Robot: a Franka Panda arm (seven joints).
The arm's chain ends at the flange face. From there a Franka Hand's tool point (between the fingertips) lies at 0.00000 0.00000 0.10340 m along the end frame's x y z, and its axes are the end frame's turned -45 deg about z.
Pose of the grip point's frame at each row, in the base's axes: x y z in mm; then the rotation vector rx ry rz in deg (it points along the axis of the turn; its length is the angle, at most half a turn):
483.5 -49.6 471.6 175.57 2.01 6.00
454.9 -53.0 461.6 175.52 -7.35 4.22
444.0 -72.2 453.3 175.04 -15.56 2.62
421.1 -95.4 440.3 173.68 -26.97 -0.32
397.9 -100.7 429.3 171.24 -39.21 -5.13
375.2 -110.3 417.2 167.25 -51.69 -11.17
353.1 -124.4 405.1 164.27 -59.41 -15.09
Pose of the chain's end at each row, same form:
476.4 -41.9 574.5 164.59 -65.98 8.16
450.3 -45.1 564.6 160.54 -74.51 6.46
441.6 -64.3 556.4 156.58 -81.79 4.94
422.6 -87.9 543.4 150.33 -91.50 2.20
405.5 -94.6 532.2 142.47 -101.24 -2.23
390.2 -106.3 519.4 133.00 -110.32 -7.53
372.6 -122.5 506.6 126.72 -115.65 -11.01

